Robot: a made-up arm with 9 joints. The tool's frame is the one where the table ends. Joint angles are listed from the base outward.
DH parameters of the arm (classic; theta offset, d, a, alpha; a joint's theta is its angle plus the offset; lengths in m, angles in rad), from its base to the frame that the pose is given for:
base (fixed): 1.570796 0.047 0 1.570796
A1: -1.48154 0 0.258 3.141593
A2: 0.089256 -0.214 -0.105 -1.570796
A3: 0 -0.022 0.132 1.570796
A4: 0 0.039 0.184 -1.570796
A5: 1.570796 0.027 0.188 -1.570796
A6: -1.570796 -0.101 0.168 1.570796
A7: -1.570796 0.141 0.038 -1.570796
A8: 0 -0.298 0.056 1.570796
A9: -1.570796 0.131 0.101 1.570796
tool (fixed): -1.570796 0.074 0 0
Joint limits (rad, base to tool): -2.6..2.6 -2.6..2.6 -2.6..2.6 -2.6..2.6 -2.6..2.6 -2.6..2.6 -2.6..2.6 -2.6..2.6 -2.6..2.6
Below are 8 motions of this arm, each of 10 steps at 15 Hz.
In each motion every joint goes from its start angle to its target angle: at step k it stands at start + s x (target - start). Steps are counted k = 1, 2, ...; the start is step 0. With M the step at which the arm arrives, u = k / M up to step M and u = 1 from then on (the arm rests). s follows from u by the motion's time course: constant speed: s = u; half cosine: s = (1 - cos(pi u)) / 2; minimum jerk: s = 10 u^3 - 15 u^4 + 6 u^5.
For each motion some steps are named. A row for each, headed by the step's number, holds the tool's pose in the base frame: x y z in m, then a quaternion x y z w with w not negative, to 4 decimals.
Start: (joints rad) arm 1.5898 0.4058 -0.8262 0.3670 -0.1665 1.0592 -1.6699 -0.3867 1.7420
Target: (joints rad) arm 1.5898 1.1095 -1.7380 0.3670 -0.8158 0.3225 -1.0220 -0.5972 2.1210
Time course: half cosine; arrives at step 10
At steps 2, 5, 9, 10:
2: 0.2761 0.0700 -0.1233 0.4625 0.0633 0.7695 0.4358
5: 0.1808 0.0470 0.0366 0.3169 0.3102 0.8019 0.4004
9: 0.1297 0.1347 0.2363 0.1796 0.5336 0.8115 0.1562
10: 0.1280 0.1420 0.2450 0.1769 0.5414 0.8102 0.1385

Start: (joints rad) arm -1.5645 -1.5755 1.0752 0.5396 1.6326 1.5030 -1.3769 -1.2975 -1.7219
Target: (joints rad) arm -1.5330 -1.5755 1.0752 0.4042 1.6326 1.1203 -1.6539 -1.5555 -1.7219
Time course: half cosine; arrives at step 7
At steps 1, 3, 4, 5, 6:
1: -0.0008 -0.2920 0.0310 0.0154 0.1279 -0.0872 0.9878
3: -0.0030 -0.3214 0.0358 0.0520 0.1735 -0.0524 0.9821
4: -0.0021 -0.3430 0.0385 0.0696 0.2048 -0.0278 0.9759
5: 0.0008 -0.3638 0.0403 0.0809 0.2332 -0.0044 0.9691
6: 0.0039 -0.3788 0.0411 0.0861 0.2527 0.0124 0.9636

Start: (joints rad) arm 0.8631 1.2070 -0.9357 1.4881 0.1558 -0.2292 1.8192 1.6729 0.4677
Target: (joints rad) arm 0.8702 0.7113 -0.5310 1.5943 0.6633 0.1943 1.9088 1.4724 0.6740
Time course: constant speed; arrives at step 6
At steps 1, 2, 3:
1: 0.4847 -0.3505 0.2591 0.3256 0.1730 -0.8920 0.2614
2: 0.5431 -0.3476 0.1987 0.3352 0.2563 -0.8579 0.2931
3: 0.5997 -0.3287 0.1484 0.3438 0.3329 -0.8150 0.3269

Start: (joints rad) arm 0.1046 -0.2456 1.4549 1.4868 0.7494 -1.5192 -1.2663 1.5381 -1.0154
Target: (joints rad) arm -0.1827 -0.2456 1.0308 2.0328 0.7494 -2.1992 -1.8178 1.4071 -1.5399
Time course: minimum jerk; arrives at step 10
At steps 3, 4, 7, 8, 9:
3: 0.5360 0.1115 -0.0805 0.2403 0.6197 -0.4409 0.6031
4: 0.5368 0.1029 -0.1153 0.2248 0.5686 -0.5094 0.6055
7: 0.5322 0.0414 -0.2187 0.1532 0.3326 -0.6991 0.6141
8: 0.5298 0.0238 -0.2357 0.1350 0.2743 -0.7258 0.6162
9: 0.5285 0.0150 -0.2431 0.1261 0.2460 -0.7365 0.6173

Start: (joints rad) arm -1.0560 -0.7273 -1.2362 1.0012 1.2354 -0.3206 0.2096 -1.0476 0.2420
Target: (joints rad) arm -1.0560 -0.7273 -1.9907 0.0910 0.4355 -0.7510 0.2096 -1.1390 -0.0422
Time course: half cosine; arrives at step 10
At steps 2, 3, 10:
2: -0.1957 -0.1806 -0.2235 -0.5487 0.4863 0.0614 0.6773
3: -0.2022 -0.1365 -0.2087 -0.5030 0.5635 -0.0069 0.6553
10: -0.1717 0.0627 -0.1346 -0.2294 0.8357 -0.4748 0.1536

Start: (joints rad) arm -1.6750 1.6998 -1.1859 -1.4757 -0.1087 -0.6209 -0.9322 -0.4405 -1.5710
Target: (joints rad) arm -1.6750 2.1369 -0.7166 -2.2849 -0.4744 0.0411 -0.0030 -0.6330 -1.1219
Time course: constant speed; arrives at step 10
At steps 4, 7, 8, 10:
4: 0.1388 -0.3878 -0.0068 0.2741 -0.5022 -0.0398 0.8192
7: 0.1770 -0.4118 0.0026 0.1381 -0.3327 -0.2185 0.9069
8: 0.1860 -0.4239 -0.0018 0.0786 -0.2669 -0.2662 0.9229
10: 0.1926 -0.4540 -0.0180 -0.0539 -0.1274 -0.3384 0.9308

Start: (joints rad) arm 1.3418 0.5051 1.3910 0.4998 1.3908 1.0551 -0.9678 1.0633 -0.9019
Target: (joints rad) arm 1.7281 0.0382 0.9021 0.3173 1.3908 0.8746 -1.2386 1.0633 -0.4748
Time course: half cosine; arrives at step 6
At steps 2, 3, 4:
2: 0.3803 0.2292 -0.2290 0.0093 -0.8118 0.5402 0.2213
3: 0.3510 0.3361 -0.2060 0.1088 -0.8904 0.4103 0.1641
4: 0.3099 0.4304 -0.1485 0.2009 -0.9387 0.2632 0.0957

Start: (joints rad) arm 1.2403 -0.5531 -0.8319 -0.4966 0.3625 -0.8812 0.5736 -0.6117 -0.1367
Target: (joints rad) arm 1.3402 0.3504 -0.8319 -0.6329 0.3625 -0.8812 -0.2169 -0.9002 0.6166
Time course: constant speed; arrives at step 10
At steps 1, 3, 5, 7, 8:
1: 0.1602 0.4453 0.4523 0.5058 0.7668 0.1645 0.3594
3: 0.2076 0.4712 0.4140 0.5098 0.7649 0.1474 0.3652
5: 0.2475 0.4820 0.3734 0.5196 0.7540 0.1314 0.3798
7: 0.2779 0.4784 0.3351 0.5321 0.7342 0.1162 0.4053
8: 0.2890 0.4718 0.3182 0.5383 0.7209 0.1090 0.4226

